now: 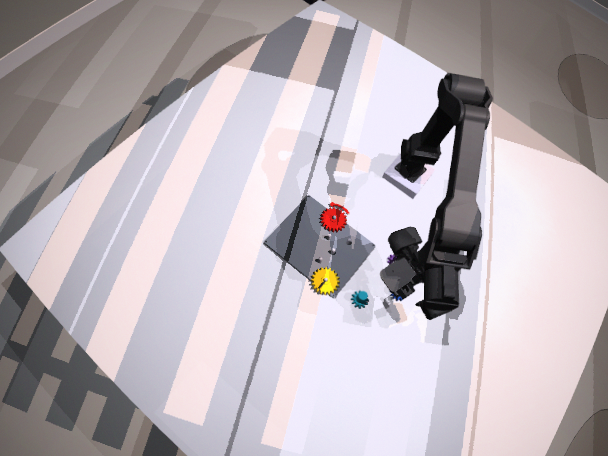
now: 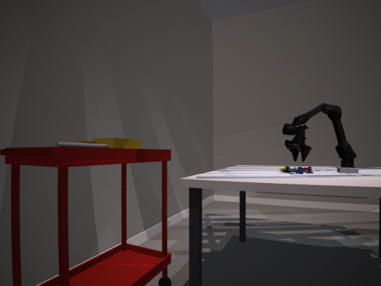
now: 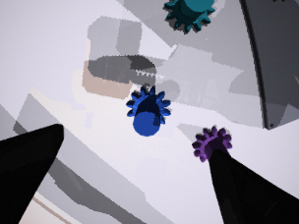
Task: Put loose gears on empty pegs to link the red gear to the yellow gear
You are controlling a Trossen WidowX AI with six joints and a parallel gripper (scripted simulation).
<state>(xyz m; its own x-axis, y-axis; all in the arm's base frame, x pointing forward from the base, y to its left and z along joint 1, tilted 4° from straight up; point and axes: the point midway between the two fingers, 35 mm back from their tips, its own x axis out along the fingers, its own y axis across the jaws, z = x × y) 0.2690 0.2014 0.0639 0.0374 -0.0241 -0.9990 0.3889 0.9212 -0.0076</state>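
The blue gear is 6 cm below my gripper tip. The rest, counted from my gripper tip: purple gear 6 cm to the right, 6 cm below, 5 cm behind; teal gear 8 cm ahead, 6 cm below, 5 cm to the right; yellow gear 14 cm to the right, 11 cm ahead, 6 cm below.
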